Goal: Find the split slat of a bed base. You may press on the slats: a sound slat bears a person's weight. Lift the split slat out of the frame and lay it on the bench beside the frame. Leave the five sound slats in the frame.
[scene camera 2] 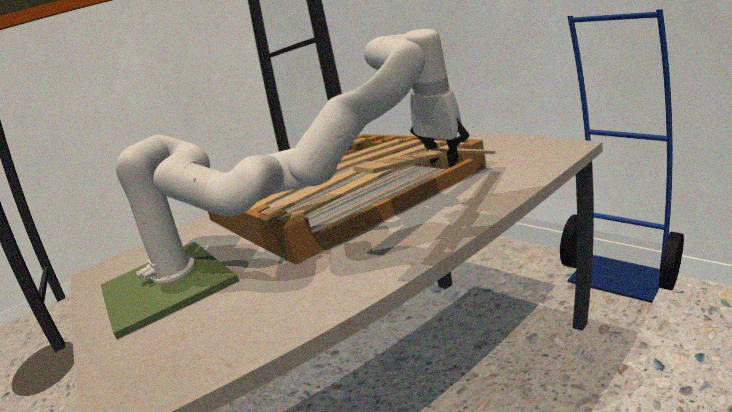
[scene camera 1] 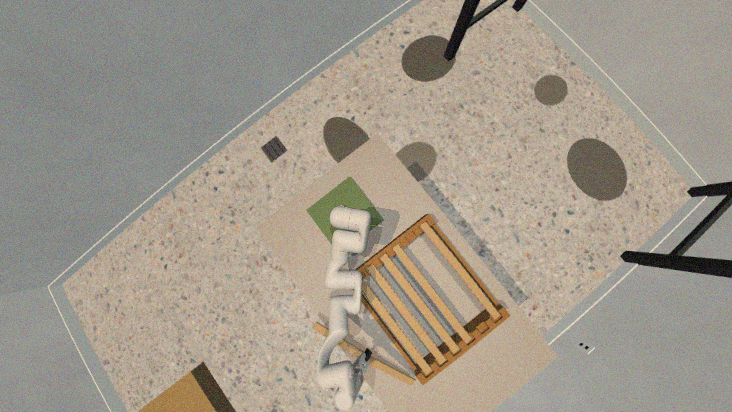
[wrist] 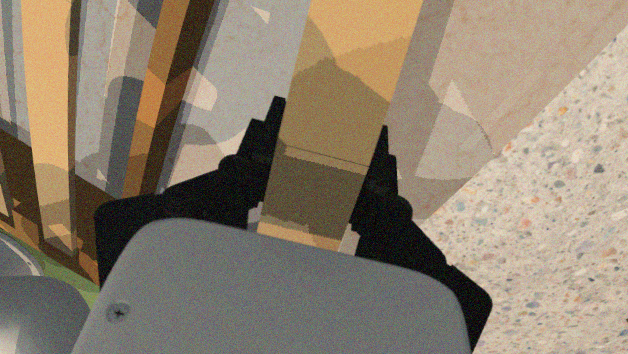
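My gripper (scene camera 1: pixel 366 354) (scene camera 2: pixel 443 161) (wrist: pixel 323 133) is shut on a pale wooden slat (scene camera 1: pixel 393 372) (scene camera 2: pixel 389 162) (wrist: pixel 350 65). The slat hangs above the bench (scene camera 1: pixel 512 353) (scene camera 2: pixel 256 332) (wrist: pixel 475 75), outside the bed frame (scene camera 1: pixel 412 234) (scene camera 2: pixel 389 209) (wrist: pixel 150 100). It is at an angle to the frame's long rail, with one end close to a frame corner in scene camera 1. A thin dark line crosses it between the fingers; I cannot tell whether this is a split. Several slats lie in the frame, with a wide gap beside the outermost slat (scene camera 1: pixel 461 271).
The arm stands on a green plate (scene camera 1: pixel 332 204) (scene camera 2: pixel 122 312) at one end of the bench. A blue hand truck (scene camera 2: pixel 627 135) stands beyond the bench's other end. Black metal legs (scene camera 1: pixel 676 262) (scene camera 2: pixel 325 46) stand past the frame. A brown box (scene camera 1: pixel 179 394) is at the lower left.
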